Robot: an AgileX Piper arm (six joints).
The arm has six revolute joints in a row. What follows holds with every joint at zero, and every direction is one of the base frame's. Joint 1 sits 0.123 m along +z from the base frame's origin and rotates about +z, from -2.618 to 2.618 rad. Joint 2 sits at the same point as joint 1 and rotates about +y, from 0 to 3.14 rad. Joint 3 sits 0.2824 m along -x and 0.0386 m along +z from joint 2 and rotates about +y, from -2.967 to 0 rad. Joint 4 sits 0.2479 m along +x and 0.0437 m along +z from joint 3 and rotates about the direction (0.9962, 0, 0.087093), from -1.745 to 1.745 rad. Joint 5 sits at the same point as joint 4 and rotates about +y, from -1.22 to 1.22 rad. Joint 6 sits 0.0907 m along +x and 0.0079 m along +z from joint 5 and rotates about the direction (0.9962, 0, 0.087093), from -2.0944 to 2.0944 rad. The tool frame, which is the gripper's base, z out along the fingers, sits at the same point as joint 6; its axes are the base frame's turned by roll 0, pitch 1.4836 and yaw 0 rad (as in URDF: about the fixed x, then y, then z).
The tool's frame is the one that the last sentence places.
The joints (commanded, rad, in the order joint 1, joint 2, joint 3, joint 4, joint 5, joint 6), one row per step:
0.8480, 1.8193, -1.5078, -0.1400, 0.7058, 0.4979
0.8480, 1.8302, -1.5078, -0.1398, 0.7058, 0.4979
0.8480, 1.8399, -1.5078, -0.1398, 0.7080, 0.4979
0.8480, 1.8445, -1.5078, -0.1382, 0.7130, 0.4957
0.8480, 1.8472, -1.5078, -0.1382, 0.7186, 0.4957
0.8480, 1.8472, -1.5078, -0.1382, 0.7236, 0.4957
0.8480, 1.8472, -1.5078, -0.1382, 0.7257, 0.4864
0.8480, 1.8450, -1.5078, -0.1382, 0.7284, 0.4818
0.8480, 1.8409, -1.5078, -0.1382, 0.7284, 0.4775
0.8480, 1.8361, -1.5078, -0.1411, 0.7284, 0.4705
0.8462, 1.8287, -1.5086, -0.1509, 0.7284, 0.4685
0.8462, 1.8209, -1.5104, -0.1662, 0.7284, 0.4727
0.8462, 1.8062, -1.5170, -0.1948, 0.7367, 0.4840
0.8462, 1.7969, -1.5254, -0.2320, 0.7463, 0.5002
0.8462, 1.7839, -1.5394, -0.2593, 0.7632, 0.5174
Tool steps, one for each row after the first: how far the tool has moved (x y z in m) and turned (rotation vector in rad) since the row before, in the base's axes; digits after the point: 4 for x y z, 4 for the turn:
0.0011, 0.0013, -0.0045, -0.0080, 0.0074, 0.0000
0.0009, 0.0010, -0.0041, -0.0090, 0.0078, -0.0003
0.0002, 0.0003, -0.0022, -0.0072, 0.0065, 0.0007
0.0000, -0.0001, -0.0014, -0.0063, 0.0053, -0.0007
-0.0002, -0.0003, -0.0003, -0.0038, 0.0031, -0.0007
-0.0001, -0.0001, -0.0001, -0.0057, -0.0020, 0.0074
-0.0003, -0.0004, 0.0008, -0.0024, -0.0014, 0.0034
-0.0004, -0.0005, 0.0017, 0.0012, -0.0043, 0.0035
-0.0003, -0.0006, 0.0020, -0.0014, -0.0078, 0.0064
0.0003, -0.0016, 0.0034, -0.0011, -0.0133, 0.0021
0.0000, -0.0013, 0.0039, -0.0008, -0.0160, 0.0001
-0.0001, -0.0029, 0.0079, -0.0035, -0.0258, -0.0045
0.0009, -0.0026, 0.0063, -0.0101, -0.0274, -0.0076
0.0000, -0.0029, 0.0091, -0.0013, -0.0218, -0.0128

